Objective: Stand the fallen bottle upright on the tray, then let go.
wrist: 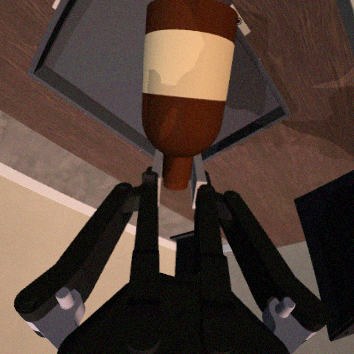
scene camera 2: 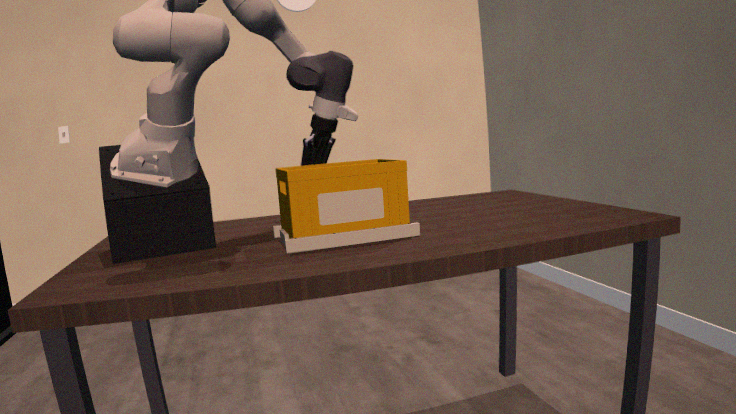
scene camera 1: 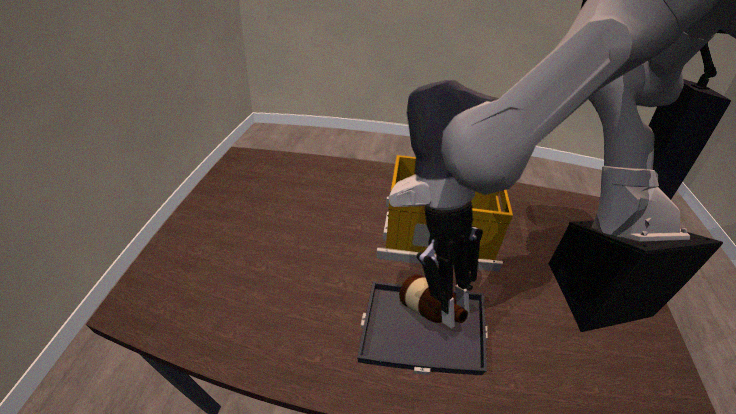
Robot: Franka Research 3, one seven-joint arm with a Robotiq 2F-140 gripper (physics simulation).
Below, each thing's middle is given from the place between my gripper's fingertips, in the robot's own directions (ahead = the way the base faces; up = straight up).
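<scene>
The brown bottle [scene camera 1: 414, 293] sits 20 mm below my hand, and from that same hand it is 50 mm ahead and 50 mm to the right.
</scene>
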